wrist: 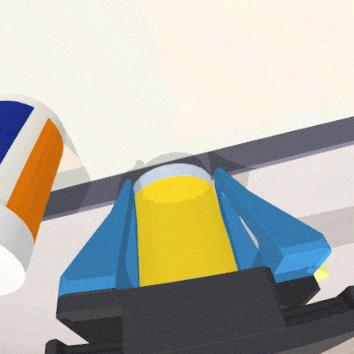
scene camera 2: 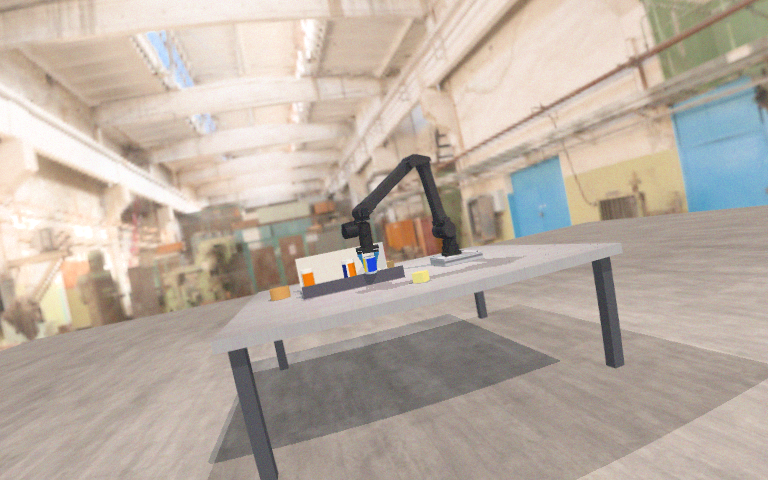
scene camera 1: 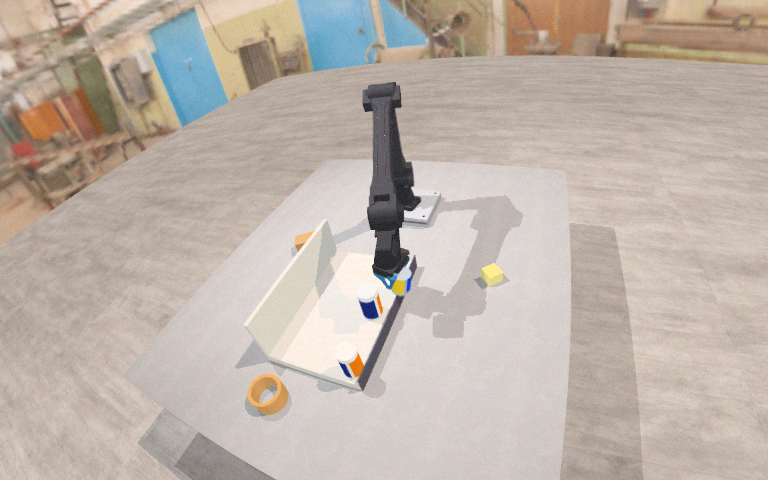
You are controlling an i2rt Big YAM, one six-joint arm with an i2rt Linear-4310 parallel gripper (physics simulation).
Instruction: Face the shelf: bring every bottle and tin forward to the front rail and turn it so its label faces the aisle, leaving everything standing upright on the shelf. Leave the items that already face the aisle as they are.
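Where they show: gripper, fingertip midpoint: (wrist: 173, 180) (scene camera 2: 370, 268) (scene camera 1: 393, 283); arm's base, origin of the base link: (scene camera 2: 451, 254) (scene camera 1: 404, 203).
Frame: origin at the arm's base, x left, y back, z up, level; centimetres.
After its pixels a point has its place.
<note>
My gripper (scene camera 1: 390, 279) {z 2.9, x 21.5, y -41.7 cm} (scene camera 2: 368, 264) {z 2.9, x 21.5, y -41.7 cm} (wrist: 173, 180) {z 2.9, x 21.5, y -41.7 cm} is shut on a tin (scene camera 1: 401, 283) {z 6.9, x 26.2, y -43.8 cm} (scene camera 2: 370, 264) {z 5.1, x 27.2, y -41.3 cm} (wrist: 185, 230) {z 6.4, x 21.8, y -41.5 cm} with yellow and blue sides. It holds the tin roughly upright over the dark front rail (scene camera 1: 382, 337) {z -1.0, x 27.2, y -57.4 cm} (scene camera 2: 334, 287) {z -1.7, x 27.4, y -58.6 cm} (wrist: 300, 137) {z -0.2, x 21.2, y -32.1 cm}; blue faces the aisle, yellow faces the wrist camera. The gap under the tin is hard to judge. A white-capped bottle (scene camera 1: 369, 305) {z 5.7, x 21.7, y -53.6 cm} (scene camera 2: 348, 268) {z 4.9, x 22.7, y -51.3 cm} (wrist: 30, 165) {z 4.1, x 18.7, y -48.8 cm} stands beside it, a little behind the rail, showing blue and orange to the aisle at an angle. Another white-capped bottle (scene camera 1: 351, 363) {z 6.2, x 28.5, y -70.6 cm} (scene camera 2: 308, 278) {z 4.4, x 28.9, y -68.7 cm} stands upright at the shelf's near end by the rail, orange facing the aisle.
The shelf's tall cream back panel (scene camera 1: 288, 294) {z 6.7, x -2.3, y -61.8 cm} (scene camera 2: 325, 263) {z 7.9, x -1.8, y -64.3 cm} stands behind the bottles. A yellow cube (scene camera 1: 492, 274) {z -0.2, x 45.8, y -24.3 cm} (scene camera 2: 420, 276) {z -1.6, x 47.9, y -23.1 cm} (wrist: 321, 273) {z -0.2, x 44.0, y -21.2 cm} lies on the aisle side. An orange ring (scene camera 1: 268, 406) {z 0.3, x 14.1, y -89.8 cm} (scene camera 2: 279, 293) {z -1.0, x 14.8, y -86.3 cm} is off the shelf's near end. An orange block (scene camera 1: 303, 240) {z 1.0, x -23.4, y -35.9 cm} is behind the panel.
</note>
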